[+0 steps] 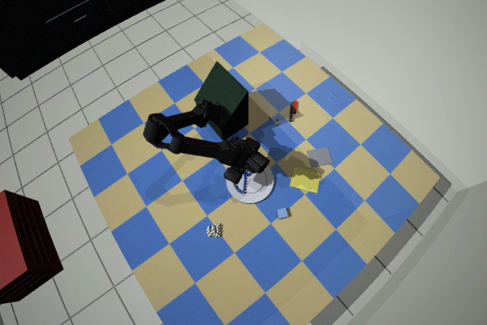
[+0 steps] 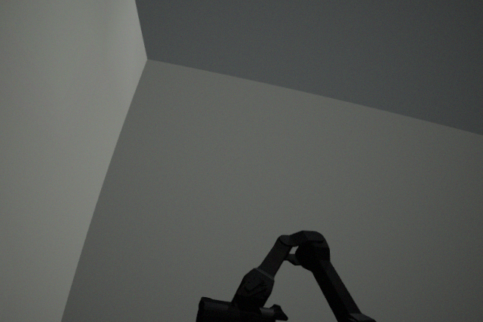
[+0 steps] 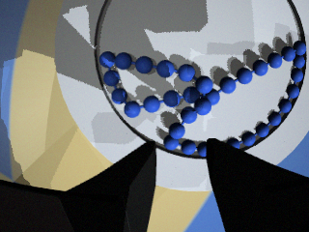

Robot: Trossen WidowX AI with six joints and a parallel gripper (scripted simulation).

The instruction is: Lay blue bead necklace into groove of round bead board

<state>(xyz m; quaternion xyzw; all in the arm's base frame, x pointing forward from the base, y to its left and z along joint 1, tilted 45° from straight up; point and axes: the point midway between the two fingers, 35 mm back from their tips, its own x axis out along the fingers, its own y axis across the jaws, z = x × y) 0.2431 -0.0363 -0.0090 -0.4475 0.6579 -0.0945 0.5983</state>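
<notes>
My gripper tip is 50 mm short of the round white bead board and 30 mm above it. Also, from my gripper tip: small blue cube: 240 mm ahead, 40 mm to the left, 30 mm below; grey square: 320 mm to the left, 130 mm ahead, 40 mm below; yellow pad: 200 mm to the left, 180 mm ahead, 40 mm below.
</notes>
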